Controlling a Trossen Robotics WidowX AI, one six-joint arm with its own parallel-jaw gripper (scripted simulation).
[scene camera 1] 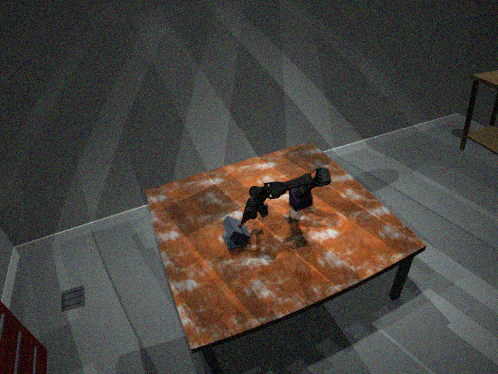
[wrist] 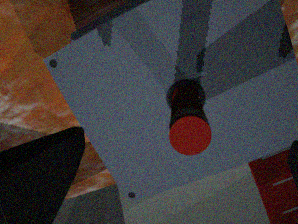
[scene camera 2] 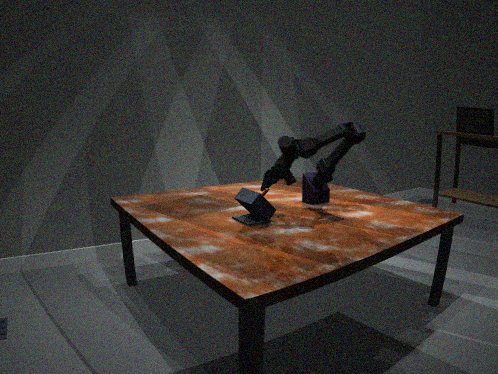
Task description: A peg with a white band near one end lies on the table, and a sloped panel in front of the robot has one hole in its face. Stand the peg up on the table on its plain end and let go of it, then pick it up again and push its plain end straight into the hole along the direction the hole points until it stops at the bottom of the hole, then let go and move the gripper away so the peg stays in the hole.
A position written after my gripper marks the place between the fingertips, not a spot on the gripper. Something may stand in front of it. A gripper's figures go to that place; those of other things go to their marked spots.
Scene:
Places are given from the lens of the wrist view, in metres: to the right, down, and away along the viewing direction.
my gripper (wrist: 189,145): 0.02, 0.01, 0.10
peg (wrist: 190,133): 0.01, 0.01, 0.08
sloped panel (wrist: 115,79): -0.02, -0.02, 0.13
The marked spots on the peg and the sloped panel are 0.07 m apart.

